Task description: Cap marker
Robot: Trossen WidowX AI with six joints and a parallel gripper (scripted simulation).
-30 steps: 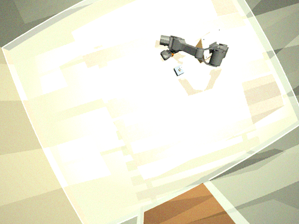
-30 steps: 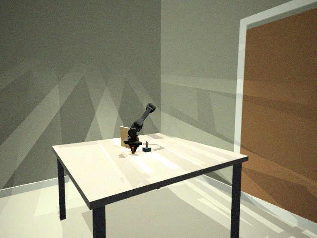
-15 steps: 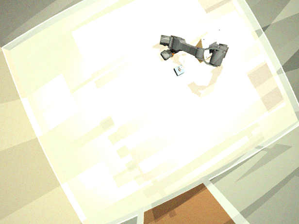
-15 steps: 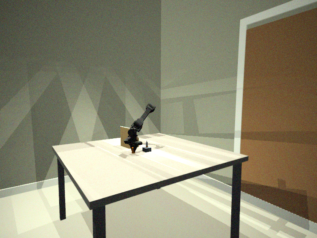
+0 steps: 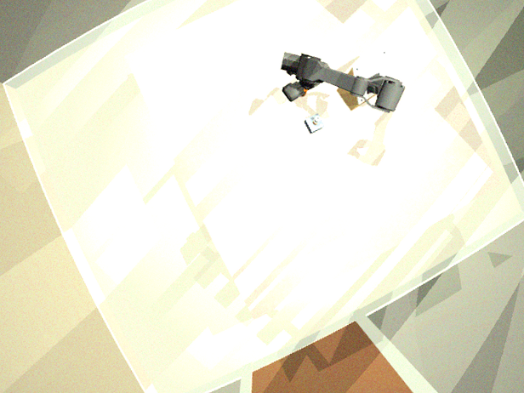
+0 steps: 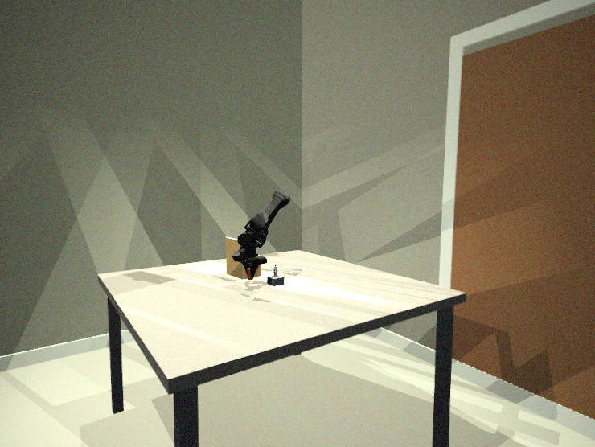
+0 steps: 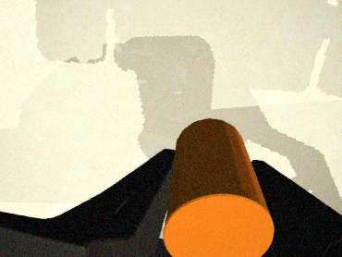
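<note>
Right now the dark holder block is 13 cm to the left of my gripper tip, 4 cm below it and 2 cm ahead of it. From my gripper tip the other things lie so: orange cap (1 cm above).
</note>
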